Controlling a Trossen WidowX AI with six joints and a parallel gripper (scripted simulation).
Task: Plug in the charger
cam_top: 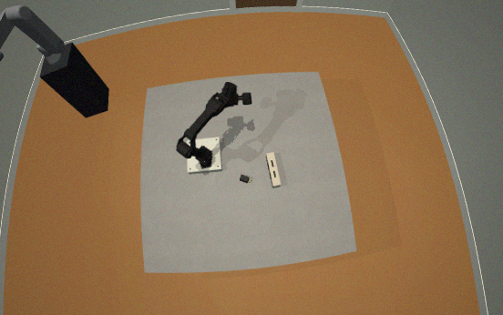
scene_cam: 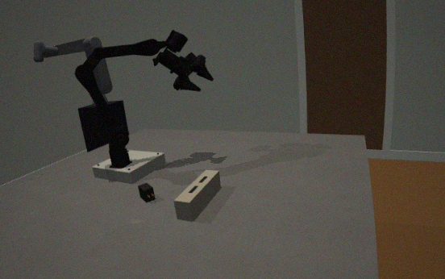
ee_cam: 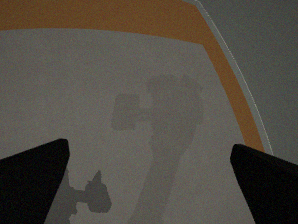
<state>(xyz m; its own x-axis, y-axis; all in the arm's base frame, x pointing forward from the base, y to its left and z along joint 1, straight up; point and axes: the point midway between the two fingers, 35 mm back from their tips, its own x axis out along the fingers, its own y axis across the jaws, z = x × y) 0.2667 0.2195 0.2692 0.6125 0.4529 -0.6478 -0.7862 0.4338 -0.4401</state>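
Right now the two-prong charger is 7 cm behind my gripper tip, 39 cm to the right of it and 27 cm below it.
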